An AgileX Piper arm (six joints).
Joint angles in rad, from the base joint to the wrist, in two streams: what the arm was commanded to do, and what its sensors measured. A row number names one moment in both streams.
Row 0, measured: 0.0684, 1.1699, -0.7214, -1.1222, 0.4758, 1.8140
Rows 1 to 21, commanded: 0.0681, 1.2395, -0.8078, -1.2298, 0.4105, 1.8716; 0.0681, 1.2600, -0.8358, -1.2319, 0.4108, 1.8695; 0.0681, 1.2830, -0.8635, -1.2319, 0.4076, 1.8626; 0.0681, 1.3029, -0.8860, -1.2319, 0.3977, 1.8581; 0.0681, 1.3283, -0.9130, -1.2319, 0.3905, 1.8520; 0.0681, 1.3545, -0.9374, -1.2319, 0.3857, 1.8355; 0.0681, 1.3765, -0.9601, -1.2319, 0.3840, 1.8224; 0.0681, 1.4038, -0.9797, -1.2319, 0.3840, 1.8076; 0.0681, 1.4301, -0.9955, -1.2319, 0.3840, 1.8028; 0.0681, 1.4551, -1.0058, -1.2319, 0.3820, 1.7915; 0.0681, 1.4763, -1.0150, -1.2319, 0.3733, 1.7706; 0.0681, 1.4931, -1.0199, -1.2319, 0.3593, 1.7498; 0.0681, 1.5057, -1.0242, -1.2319, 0.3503, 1.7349; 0.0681, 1.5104, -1.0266, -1.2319, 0.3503, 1.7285; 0.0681, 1.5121, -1.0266, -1.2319, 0.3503, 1.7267; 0.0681, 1.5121, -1.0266, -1.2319, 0.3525, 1.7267; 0.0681, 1.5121, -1.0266, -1.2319, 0.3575, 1.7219; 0.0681, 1.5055, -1.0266, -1.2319, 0.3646, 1.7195; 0.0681, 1.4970, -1.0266, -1.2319, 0.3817, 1.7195; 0.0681, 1.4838, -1.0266, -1.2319, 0.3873, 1.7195; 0.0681, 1.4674, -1.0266, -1.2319, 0.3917, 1.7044
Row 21, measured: 0.0665, 1.5108, -1.0225, -1.2059, 0.3644, 1.7330
